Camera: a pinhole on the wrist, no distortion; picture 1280 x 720 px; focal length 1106.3 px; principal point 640.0 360.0 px. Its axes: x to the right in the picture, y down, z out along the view. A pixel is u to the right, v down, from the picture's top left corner.
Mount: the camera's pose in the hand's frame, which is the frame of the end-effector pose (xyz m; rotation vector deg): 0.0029 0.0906 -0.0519 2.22 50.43 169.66
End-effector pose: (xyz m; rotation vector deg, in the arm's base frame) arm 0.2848 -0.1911 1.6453 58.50 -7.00 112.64
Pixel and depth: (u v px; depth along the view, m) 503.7 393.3 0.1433
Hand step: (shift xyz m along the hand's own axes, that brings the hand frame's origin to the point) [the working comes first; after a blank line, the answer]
In the camera's frame: -0.0177 0.0043 0.1433

0.0259 0.1641 0.0703
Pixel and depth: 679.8 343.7 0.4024
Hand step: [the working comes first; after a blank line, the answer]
In the camera's frame: 0.0145 -0.0059 0.4024

0.0043 0.3157 0.2820
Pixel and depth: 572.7 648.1 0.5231
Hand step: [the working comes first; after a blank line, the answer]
In the camera's frame: -0.0318 0.1362 0.5231

0.0492 0.2600 0.4603
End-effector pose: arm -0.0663 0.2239 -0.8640 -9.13 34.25 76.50
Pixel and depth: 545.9 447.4 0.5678
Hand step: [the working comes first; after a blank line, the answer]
In the camera's frame: -0.0483 0.0449 0.5678

0.0713 0.3598 0.4477
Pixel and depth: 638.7 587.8 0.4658
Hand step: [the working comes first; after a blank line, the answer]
In the camera's frame: -0.0005 0.0959 0.4658

0.0174 0.2643 0.3906
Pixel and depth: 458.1 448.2 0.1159
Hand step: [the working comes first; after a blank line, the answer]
In the camera's frame: -0.0191 0.0092 0.1159

0.0260 0.1450 0.0500
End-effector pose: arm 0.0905 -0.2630 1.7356 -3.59 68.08 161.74
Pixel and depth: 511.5 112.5 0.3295
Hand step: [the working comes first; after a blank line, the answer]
In the camera's frame: -0.0383 -0.0737 0.3295

0.0571 0.3297 0.1834
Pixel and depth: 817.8 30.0 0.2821
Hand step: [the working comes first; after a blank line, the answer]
In the camera's frame: 0.0453 -0.0841 0.2821

-0.0278 0.3173 0.1388
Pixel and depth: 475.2 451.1 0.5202
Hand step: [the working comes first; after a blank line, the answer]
In the camera's frame: -0.0775 0.0428 0.5202

0.0987 0.3339 0.4064
